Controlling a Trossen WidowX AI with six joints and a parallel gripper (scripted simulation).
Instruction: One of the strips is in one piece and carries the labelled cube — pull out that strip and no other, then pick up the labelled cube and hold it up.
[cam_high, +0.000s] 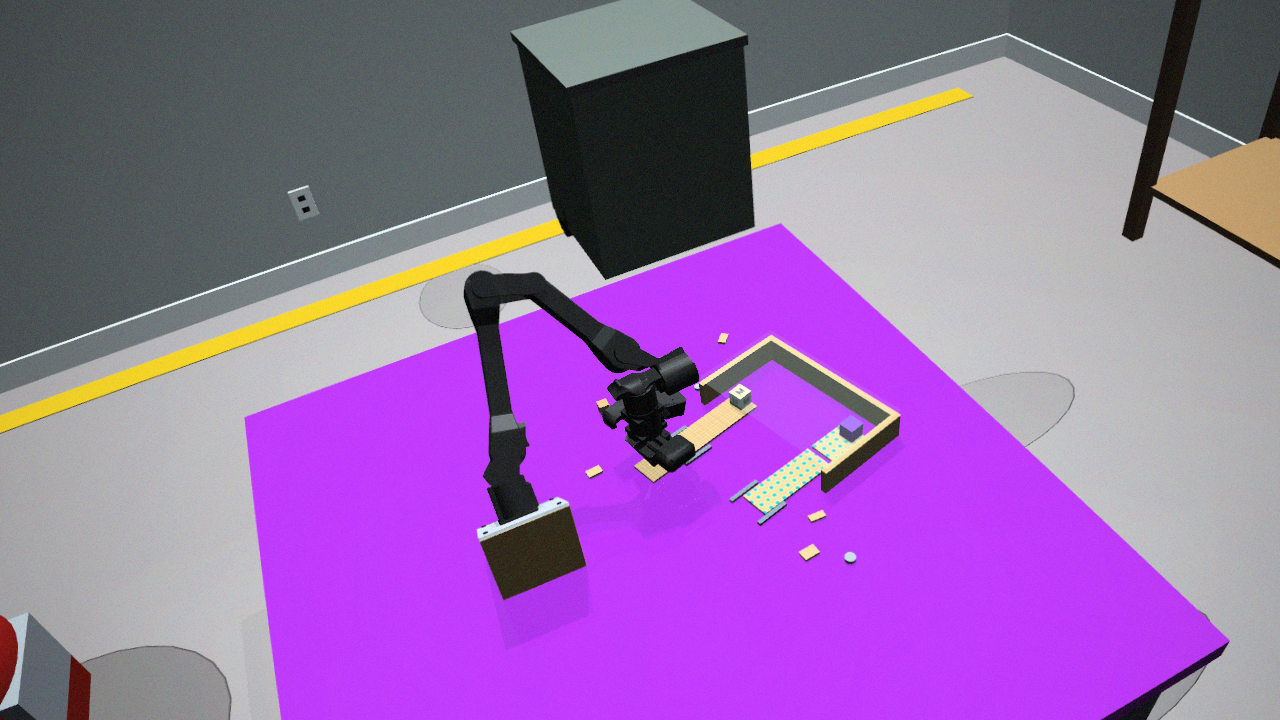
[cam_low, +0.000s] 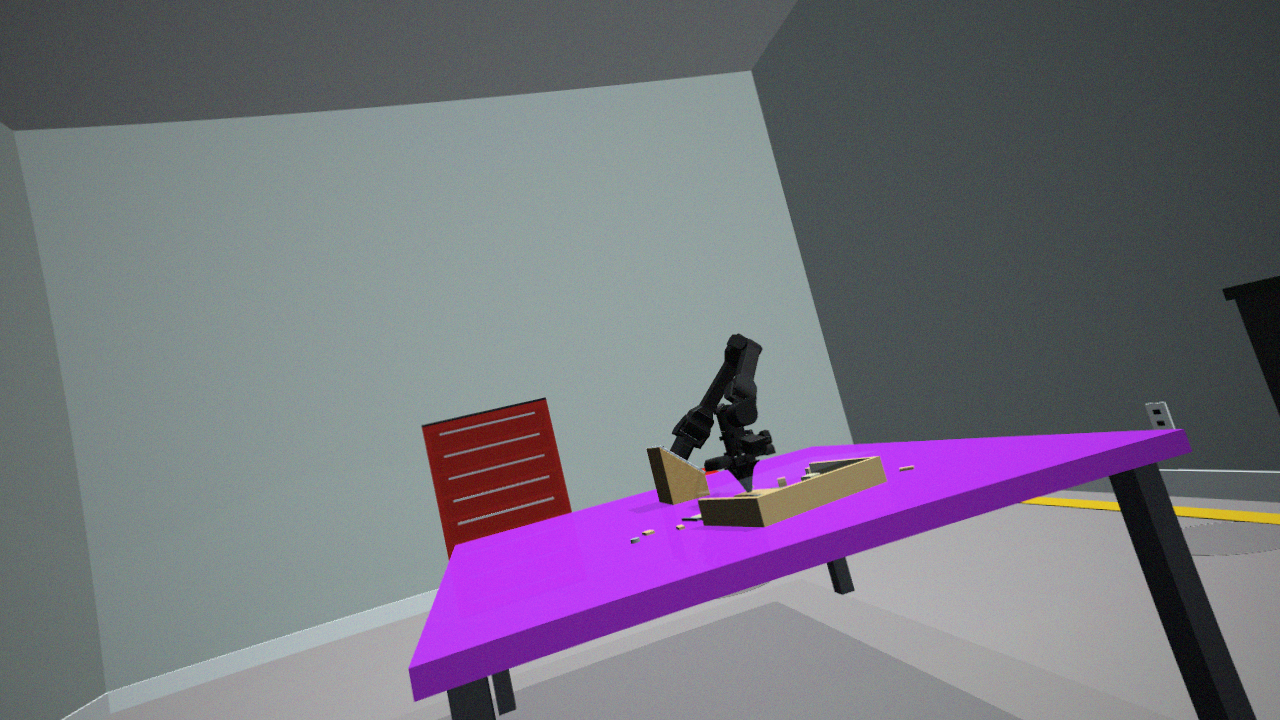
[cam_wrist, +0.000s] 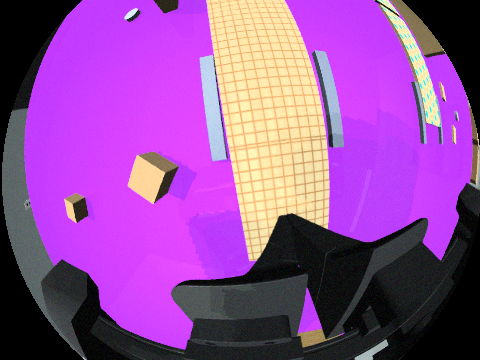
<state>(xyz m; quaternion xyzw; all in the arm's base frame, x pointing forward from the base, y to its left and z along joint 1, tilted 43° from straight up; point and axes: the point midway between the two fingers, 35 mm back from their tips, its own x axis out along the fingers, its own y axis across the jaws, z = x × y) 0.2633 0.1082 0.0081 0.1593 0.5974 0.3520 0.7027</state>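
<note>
My gripper tip is 21 cm short of the labelled cube, 6 cm to the right of it and 1 cm below it. Also, from my gripper tip: grey disc (19 cm ahead, 34 cm to the right).
</note>
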